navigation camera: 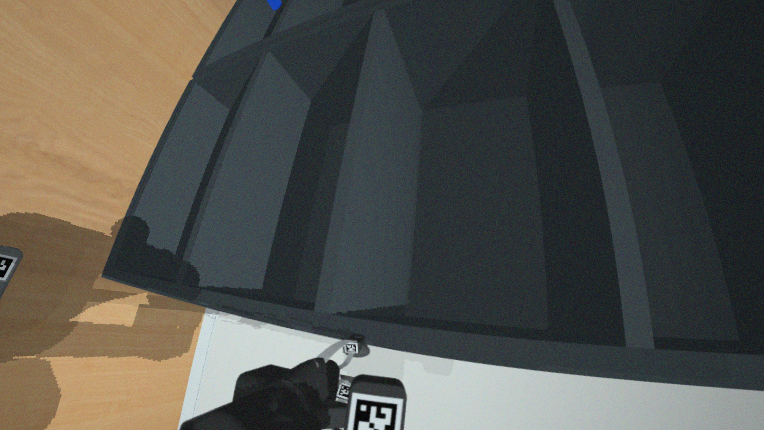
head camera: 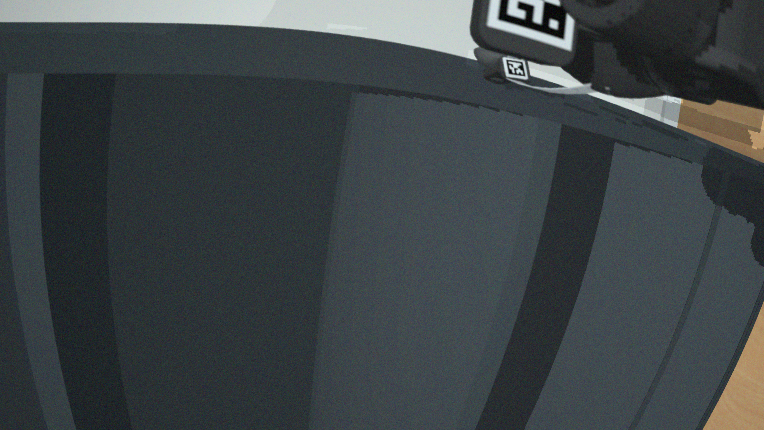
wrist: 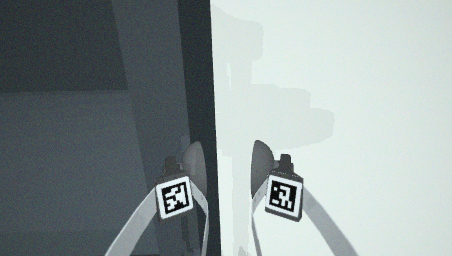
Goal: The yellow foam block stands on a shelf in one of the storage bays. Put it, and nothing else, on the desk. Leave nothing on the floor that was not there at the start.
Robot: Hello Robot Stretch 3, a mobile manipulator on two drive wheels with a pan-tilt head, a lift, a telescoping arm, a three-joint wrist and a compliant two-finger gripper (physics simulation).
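Frame: origin at the robot's base, x ahead, y up, z right, level; centimetres.
Seen in the pictures: gripper, fingertip midpoint: [navigation camera: 358, 361] [wrist: 227, 160].
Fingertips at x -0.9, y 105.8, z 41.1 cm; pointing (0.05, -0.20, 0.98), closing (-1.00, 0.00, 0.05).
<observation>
A point is followed by its place in that frame.
The yellow foam block does not show in any view, and neither does a surface that I can tell is the desk. My gripper [wrist: 227, 160] {x -0.9, y 105.8, z 41.1 cm} [navigation camera: 351, 367] {x -0.9, y 105.8, z 41.1 cm} is open, with bare space between its fingertips in the wrist view. There its left fingertip is over the dark edge of a storage unit [wrist: 160, 100] {x 3.6, y 110.6, z 40.9 cm} and its right fingertip is over a pale surface. In the head camera view it is at the upper right, partly hidden by the dark wrist. In the navigation camera view it is below the storage unit's edge.
The dark storage unit [head camera: 427, 213] {x 21.3, y 99.1, z 57.0 cm} [navigation camera: 368, 213] {x 28.3, y 99.1, z 49.2 cm}, with upright dividers and recessed bays, fills much of the head and navigation views. A small blue thing [navigation camera: 274, 4] {x 170.2, y 10.9, z 46.6 cm} shows at the top of the navigation view. A pale wall [head camera: 160, 10] {x -0.3, y 135.7, z 88.3 cm} [navigation camera: 534, 400] {x -10.9, y 138.1, z 88.8 cm} [wrist: 375, 75] {x -37.7, y 101.7, z 90.3 cm} adjoins it; wooden floor [navigation camera: 106, 106] {x 59.6, y 0.0, z 17.1 cm} lies beside it.
</observation>
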